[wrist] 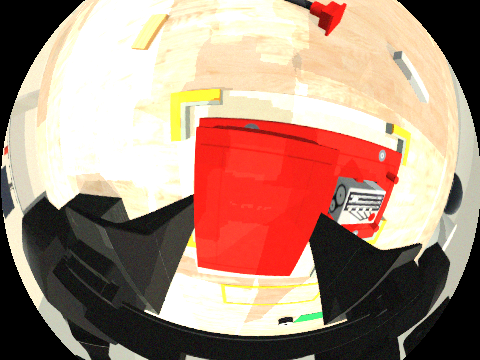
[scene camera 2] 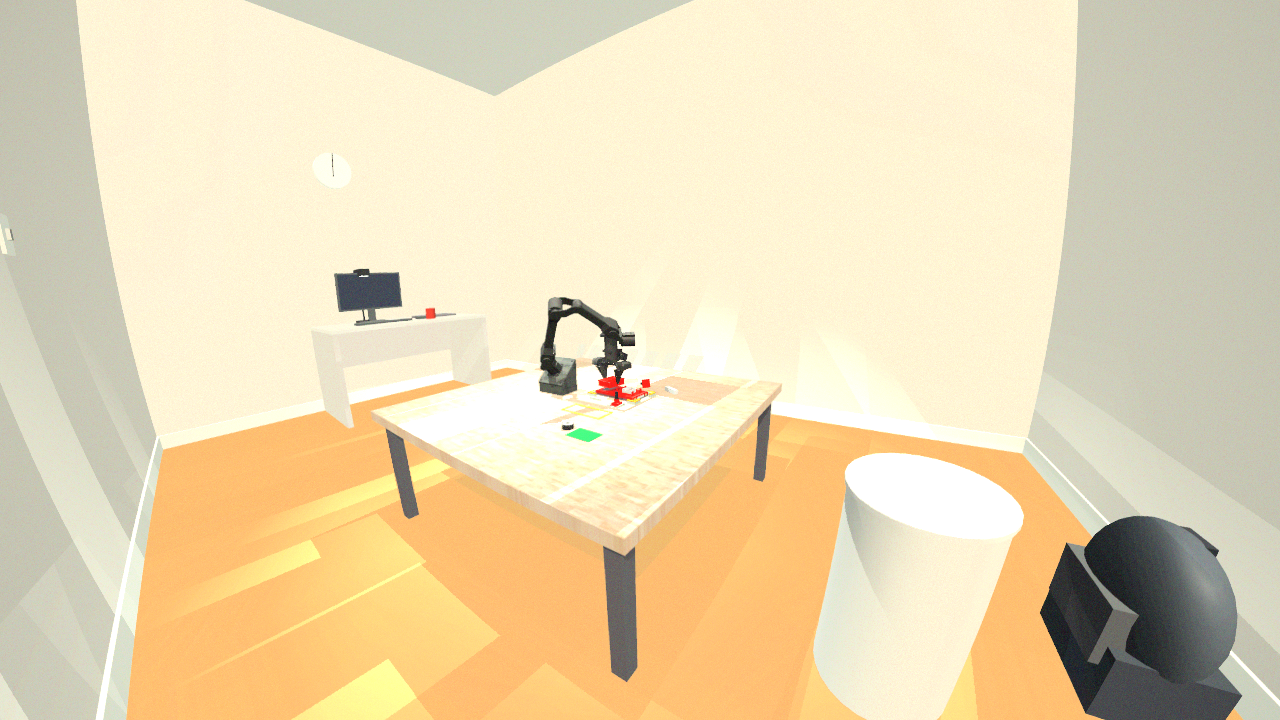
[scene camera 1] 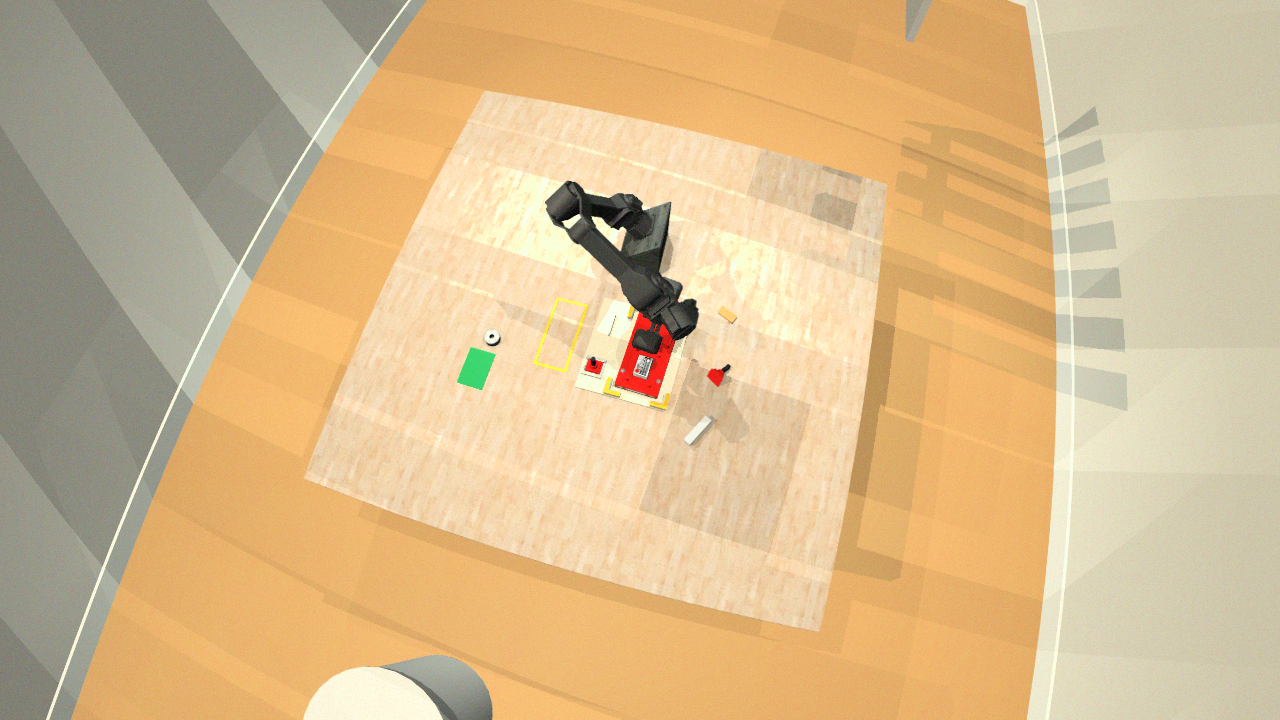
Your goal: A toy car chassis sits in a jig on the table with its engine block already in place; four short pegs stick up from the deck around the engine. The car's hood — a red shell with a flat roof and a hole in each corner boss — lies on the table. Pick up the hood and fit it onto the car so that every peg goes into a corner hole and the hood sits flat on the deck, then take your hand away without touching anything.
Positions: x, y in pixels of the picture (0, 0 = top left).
Labels:
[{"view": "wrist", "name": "my gripper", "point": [256, 208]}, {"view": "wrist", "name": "red hood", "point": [258, 194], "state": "held by my gripper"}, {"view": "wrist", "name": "grey engine block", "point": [352, 203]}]

